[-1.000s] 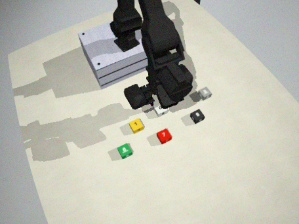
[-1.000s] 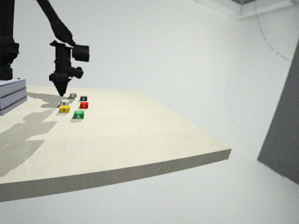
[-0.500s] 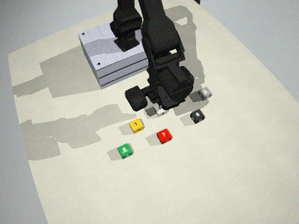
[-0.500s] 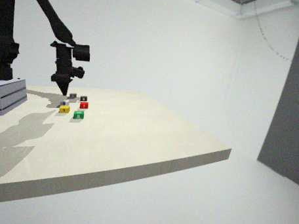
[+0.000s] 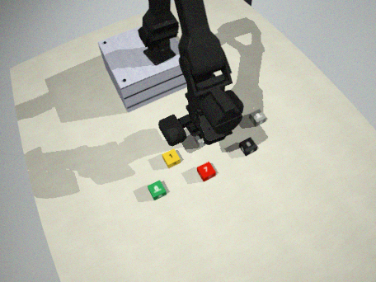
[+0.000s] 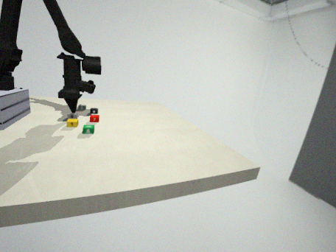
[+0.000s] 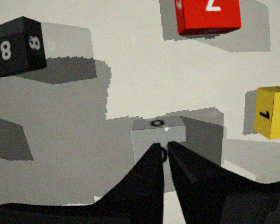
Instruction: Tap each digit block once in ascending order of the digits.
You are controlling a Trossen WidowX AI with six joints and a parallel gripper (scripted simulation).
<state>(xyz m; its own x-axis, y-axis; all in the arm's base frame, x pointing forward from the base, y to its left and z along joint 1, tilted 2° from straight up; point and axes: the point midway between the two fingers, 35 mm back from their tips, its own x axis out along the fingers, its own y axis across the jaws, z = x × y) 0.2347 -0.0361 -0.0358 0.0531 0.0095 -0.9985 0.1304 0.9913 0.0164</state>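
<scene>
The white block is 1 cm below my gripper tip. Also, from my gripper tip: red block: 7 cm ahead, 4 cm to the right, 1 cm below; then yellow block: 9 cm to the right, 1 cm below; then black block: 8 cm to the left, 8 cm ahead, 1 cm below.
</scene>
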